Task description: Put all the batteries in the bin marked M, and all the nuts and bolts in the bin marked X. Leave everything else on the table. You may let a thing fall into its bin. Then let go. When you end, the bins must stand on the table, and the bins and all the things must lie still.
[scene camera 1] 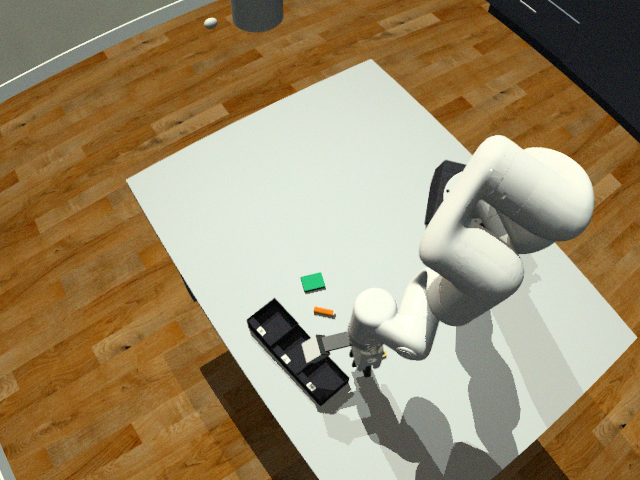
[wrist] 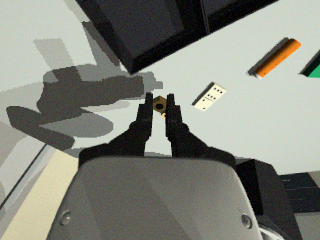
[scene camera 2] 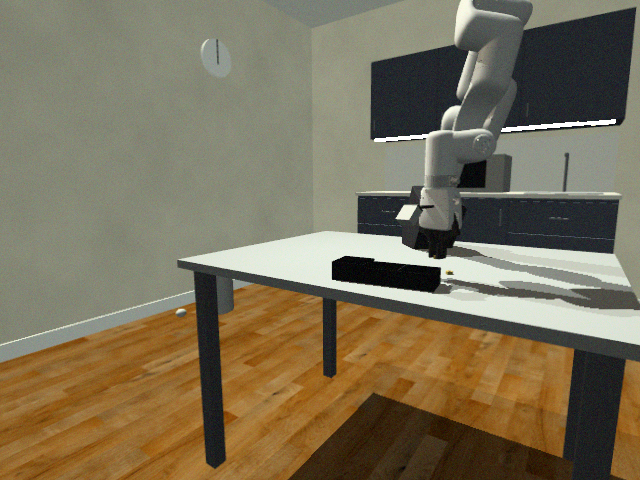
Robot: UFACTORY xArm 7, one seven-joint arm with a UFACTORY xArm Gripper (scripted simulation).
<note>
In view: my gripper (scene camera 2: 437, 257) and a black three-compartment bin (scene camera 1: 320, 380).
The black three-compartment bin shows as well in scene camera 2 (scene camera 2: 364, 270). My gripper also shows in scene camera 1 (scene camera 1: 357, 359) and in the wrist view (wrist: 159, 102).
</note>
